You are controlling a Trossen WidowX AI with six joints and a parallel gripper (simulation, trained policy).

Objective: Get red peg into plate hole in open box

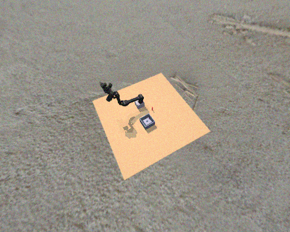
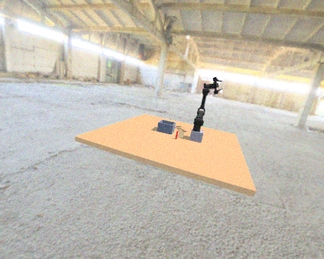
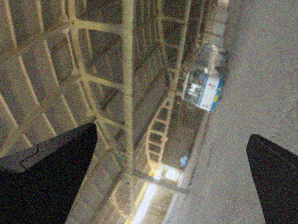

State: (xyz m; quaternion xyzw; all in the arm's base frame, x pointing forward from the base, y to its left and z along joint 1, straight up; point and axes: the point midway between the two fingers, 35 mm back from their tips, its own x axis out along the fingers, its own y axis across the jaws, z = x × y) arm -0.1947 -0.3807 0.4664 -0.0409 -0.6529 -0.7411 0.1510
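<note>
The red peg lies 41 cm ahead of my gripper tip, 47 cm to the left of it and 53 cm below it. Also, from my gripper tip: box: 53 cm ahead, 27 cm to the left, 55 cm below; plate: 53 cm ahead, 27 cm to the left, 53 cm below.
</note>
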